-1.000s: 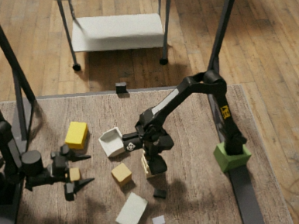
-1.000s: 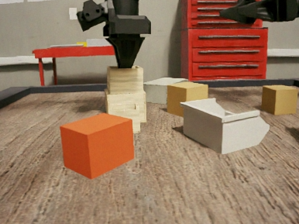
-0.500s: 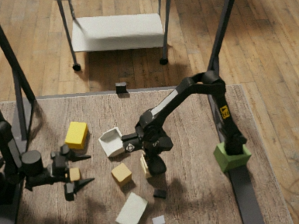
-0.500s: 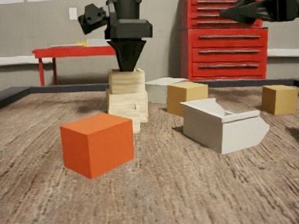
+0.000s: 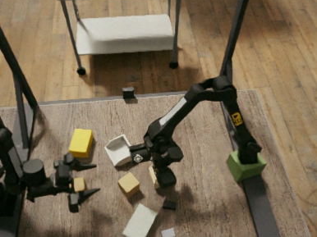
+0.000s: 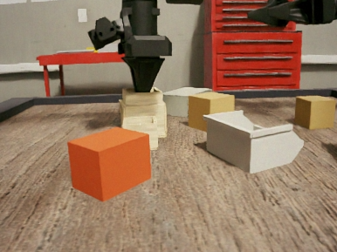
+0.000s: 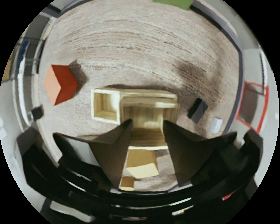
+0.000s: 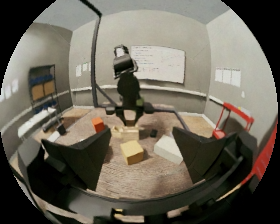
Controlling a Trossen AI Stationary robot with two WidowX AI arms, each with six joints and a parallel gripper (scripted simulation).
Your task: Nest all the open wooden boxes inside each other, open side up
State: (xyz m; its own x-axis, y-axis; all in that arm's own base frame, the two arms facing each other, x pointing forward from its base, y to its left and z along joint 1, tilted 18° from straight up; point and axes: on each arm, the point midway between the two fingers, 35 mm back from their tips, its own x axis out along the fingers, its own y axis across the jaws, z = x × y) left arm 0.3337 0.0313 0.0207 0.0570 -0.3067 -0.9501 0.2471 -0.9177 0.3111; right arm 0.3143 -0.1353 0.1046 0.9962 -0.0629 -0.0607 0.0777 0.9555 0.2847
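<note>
Right now the orange cube is 190 mm behind my left hand, 40 mm to the left of it and 70 mm below it. From my left hand the other things lie so: small tan cube (310 mm to the right, 70 mm below); white slab (170 mm ahead, 100 mm to the right, 70 mm below); white tray (130 mm behind, 140 mm to the right, 70 mm below).
</note>
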